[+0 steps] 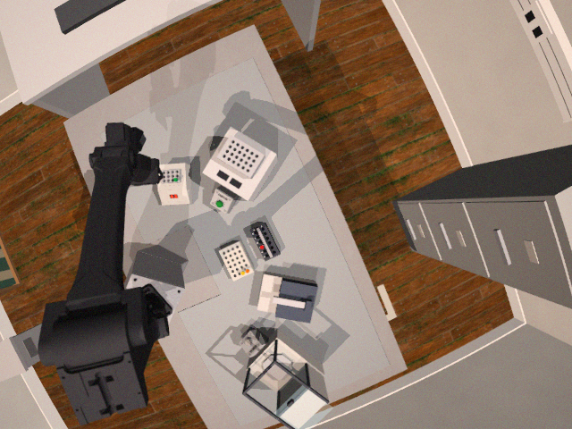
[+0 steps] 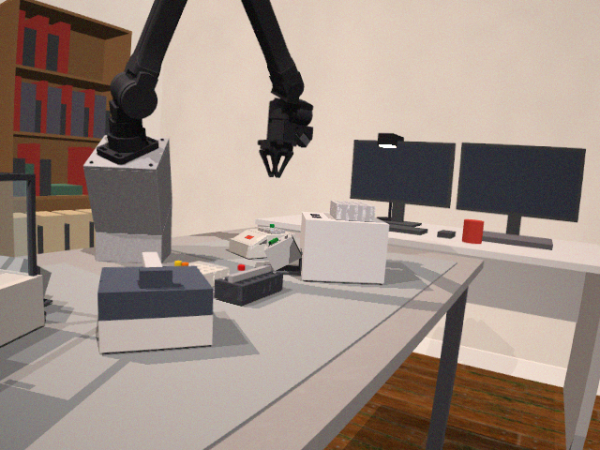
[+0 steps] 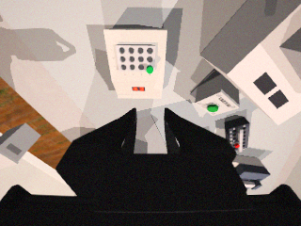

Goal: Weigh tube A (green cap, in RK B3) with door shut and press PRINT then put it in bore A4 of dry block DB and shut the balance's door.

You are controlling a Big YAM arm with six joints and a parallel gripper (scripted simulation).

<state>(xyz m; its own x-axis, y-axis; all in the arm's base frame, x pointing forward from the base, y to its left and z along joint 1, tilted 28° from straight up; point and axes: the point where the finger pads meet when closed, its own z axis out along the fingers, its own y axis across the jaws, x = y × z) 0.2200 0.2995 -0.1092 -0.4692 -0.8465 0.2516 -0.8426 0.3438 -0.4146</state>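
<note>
The tinted glass pane is 4 cm behind my hand, 87 cm to the right of it and 1 cm below it. The rest, counted from my hand: white dry block: 3 cm behind, 19 cm below; then mixer block: 25 cm ahead, 8 cm to the right, 7 cm below; then tube rack: 1 cm ahead, 36 cm to the right, 21 cm below.
</note>
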